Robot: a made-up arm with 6 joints.
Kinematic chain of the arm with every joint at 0, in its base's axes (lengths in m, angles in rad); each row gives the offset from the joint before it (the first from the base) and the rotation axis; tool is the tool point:
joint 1: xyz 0 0 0.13 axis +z
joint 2: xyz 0 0.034 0 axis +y
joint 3: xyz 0 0 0.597 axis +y
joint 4: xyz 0 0 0.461 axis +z
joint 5: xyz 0 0 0 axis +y
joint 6: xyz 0 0 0.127 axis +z
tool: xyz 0 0 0
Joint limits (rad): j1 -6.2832..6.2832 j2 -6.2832..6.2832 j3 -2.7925..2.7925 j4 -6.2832..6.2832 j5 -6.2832..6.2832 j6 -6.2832..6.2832
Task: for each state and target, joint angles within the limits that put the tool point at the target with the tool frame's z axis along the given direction. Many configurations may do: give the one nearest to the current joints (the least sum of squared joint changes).
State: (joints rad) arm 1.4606 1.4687 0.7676 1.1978 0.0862 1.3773
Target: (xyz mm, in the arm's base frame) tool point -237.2 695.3 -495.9 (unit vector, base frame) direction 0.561 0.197 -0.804
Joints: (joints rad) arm 1.9560 1.7164 1.1020 2.0142 -0.7175 1.3773
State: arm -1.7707 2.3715 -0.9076 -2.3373 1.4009 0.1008
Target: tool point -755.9 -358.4 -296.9 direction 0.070 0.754 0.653
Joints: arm -2.6439 2.3121 -0.5076 -2.2780 2.1667 0.1008
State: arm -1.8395 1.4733 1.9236 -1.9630 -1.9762 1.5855
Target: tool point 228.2 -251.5 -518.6 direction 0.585 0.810 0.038
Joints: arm -1.2492 1.9559 1.5596 -2.1727 -1.3920 1.5855
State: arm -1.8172 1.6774 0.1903 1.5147 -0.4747 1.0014
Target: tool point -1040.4 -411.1 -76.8 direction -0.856 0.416 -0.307
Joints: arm -2.7123 1.6515 0.1819 1.7583 -0.8445 1.0014
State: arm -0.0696 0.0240 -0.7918 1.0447 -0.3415 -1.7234
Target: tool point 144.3 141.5 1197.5 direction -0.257 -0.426 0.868
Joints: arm 0.7062 0.5759 -0.7142 0.4249 -0.3915 -1.7234
